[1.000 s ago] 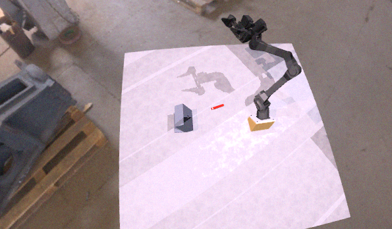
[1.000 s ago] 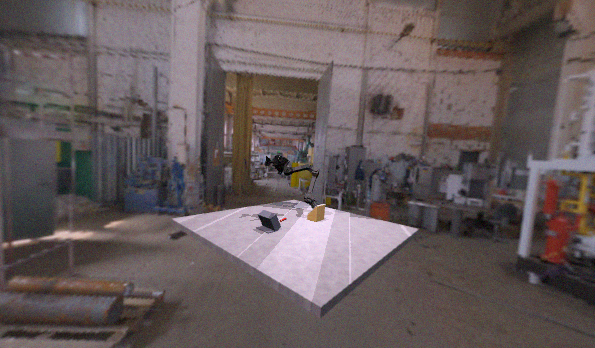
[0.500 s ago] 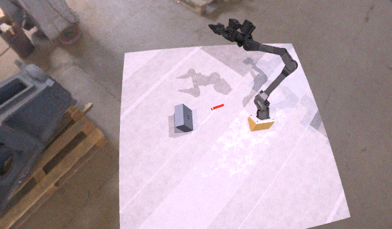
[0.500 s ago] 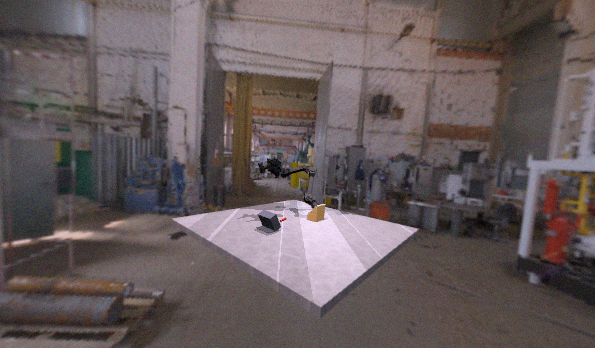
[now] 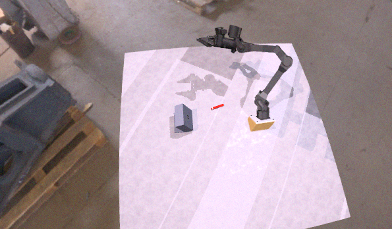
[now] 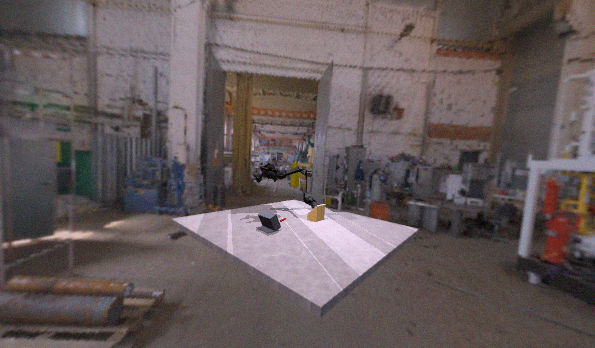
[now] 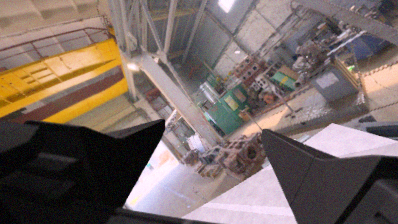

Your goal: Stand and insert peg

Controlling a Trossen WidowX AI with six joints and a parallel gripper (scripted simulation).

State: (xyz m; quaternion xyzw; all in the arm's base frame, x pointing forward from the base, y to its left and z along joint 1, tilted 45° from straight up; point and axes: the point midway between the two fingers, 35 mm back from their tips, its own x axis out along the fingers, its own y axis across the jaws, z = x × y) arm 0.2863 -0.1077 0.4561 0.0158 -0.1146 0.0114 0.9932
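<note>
My gripper tip is now 360 mm above the peg, 240 mm to the right of it and 60 mm past it. From my gripper tip the other things lie so: grey sloped panel: 310 mm below, 300 mm to the left, 150 mm ahead.
</note>
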